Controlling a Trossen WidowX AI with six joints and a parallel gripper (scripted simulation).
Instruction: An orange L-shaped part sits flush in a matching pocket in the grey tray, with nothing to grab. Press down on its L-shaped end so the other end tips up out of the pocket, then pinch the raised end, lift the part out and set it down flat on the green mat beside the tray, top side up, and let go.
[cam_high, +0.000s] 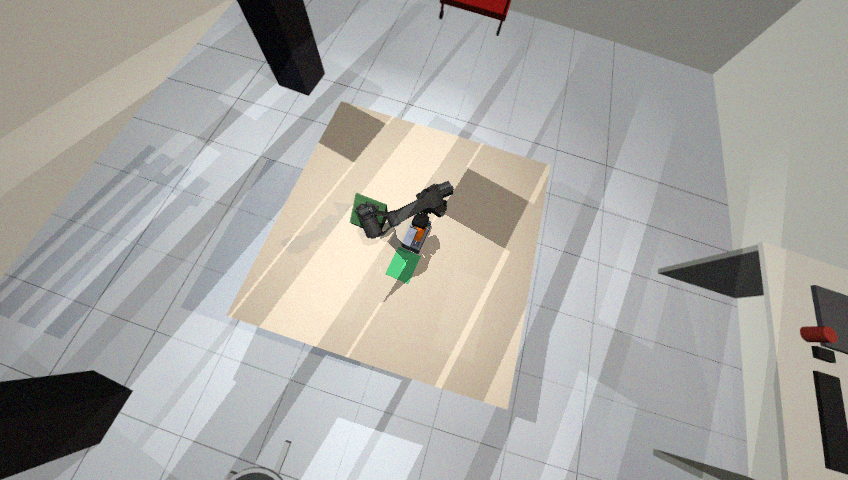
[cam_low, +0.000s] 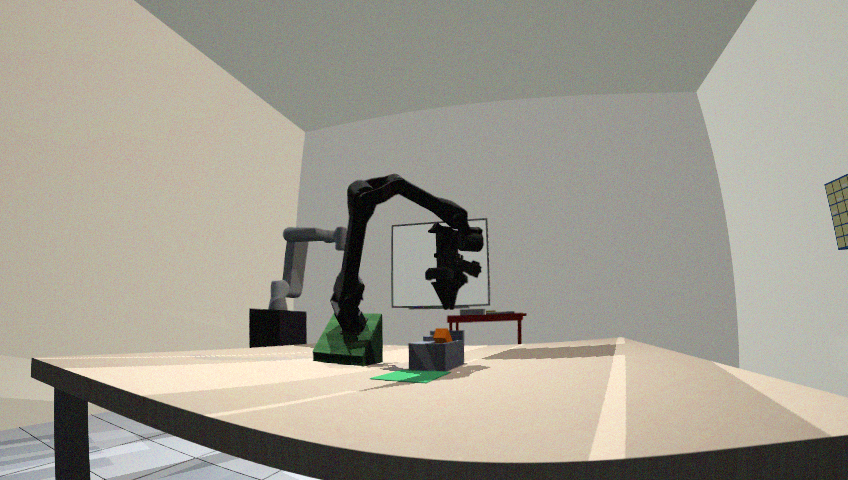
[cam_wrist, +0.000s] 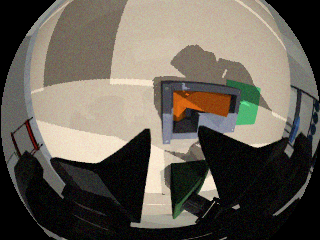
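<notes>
The green mat lies 220 mm to the right of my gripper tip, 160 mm below it and 10 mm behind it.
</notes>
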